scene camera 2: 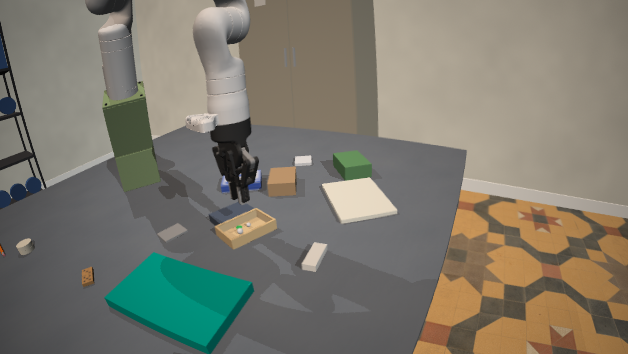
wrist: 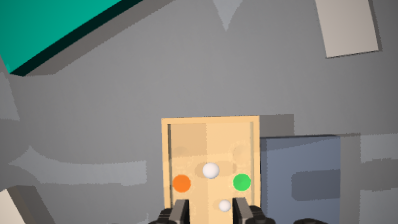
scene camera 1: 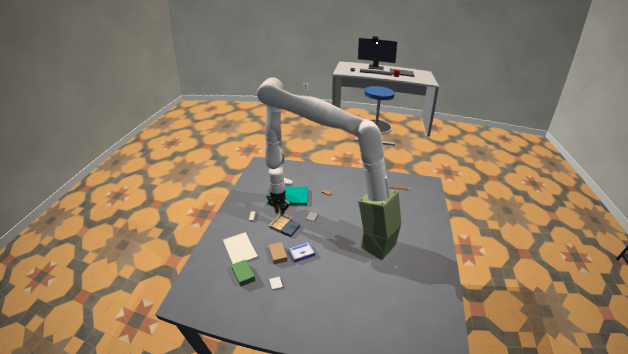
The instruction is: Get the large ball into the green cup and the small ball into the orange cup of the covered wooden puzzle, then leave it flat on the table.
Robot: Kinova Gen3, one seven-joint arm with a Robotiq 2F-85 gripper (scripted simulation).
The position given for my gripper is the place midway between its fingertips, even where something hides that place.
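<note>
My gripper (scene camera 2: 240,200) visible. Wooden puzzle (scene camera 2: 236,232), green block (scene camera 2: 351,165). Brown block (scene camera 2: 281,182), out of frame in the wrist view. Cream slab (scene camera 2: 353,200), likewise out of frame in the wrist view.
</note>
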